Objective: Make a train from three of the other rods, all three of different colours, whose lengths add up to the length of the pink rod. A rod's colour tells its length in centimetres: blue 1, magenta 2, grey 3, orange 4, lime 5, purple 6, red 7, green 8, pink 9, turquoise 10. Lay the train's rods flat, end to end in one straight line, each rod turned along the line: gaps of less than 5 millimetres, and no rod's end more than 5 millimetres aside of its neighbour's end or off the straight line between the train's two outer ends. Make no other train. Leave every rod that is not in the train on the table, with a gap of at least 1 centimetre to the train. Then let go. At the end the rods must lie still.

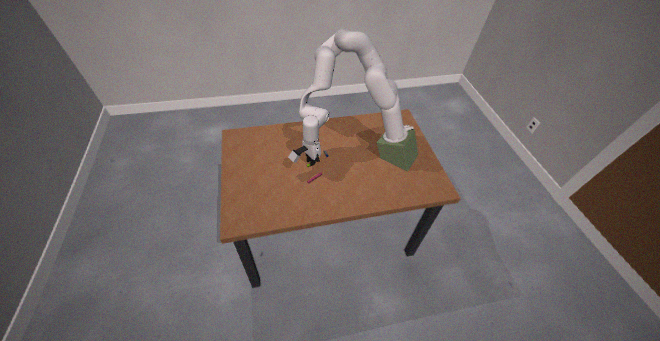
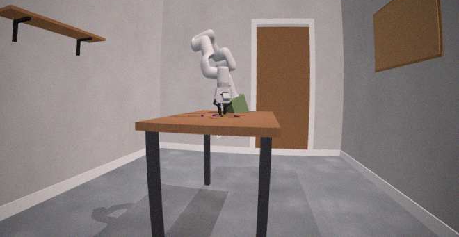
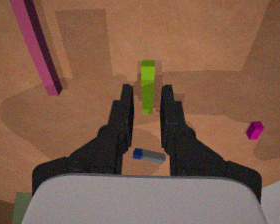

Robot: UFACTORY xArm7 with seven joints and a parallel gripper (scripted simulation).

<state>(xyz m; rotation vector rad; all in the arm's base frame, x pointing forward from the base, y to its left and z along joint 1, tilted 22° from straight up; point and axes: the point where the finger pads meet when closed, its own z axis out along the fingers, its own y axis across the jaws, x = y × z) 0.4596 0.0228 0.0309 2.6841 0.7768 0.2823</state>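
The lime rod is 30 mm below my hand. The rest, counted from my hand: pink rod: 90 mm to the left, 30 mm below; then grey rod: 90 mm behind, 60 mm to the right, 30 mm below; then blue rod: 100 mm behind, 40 mm to the right, 30 mm below.
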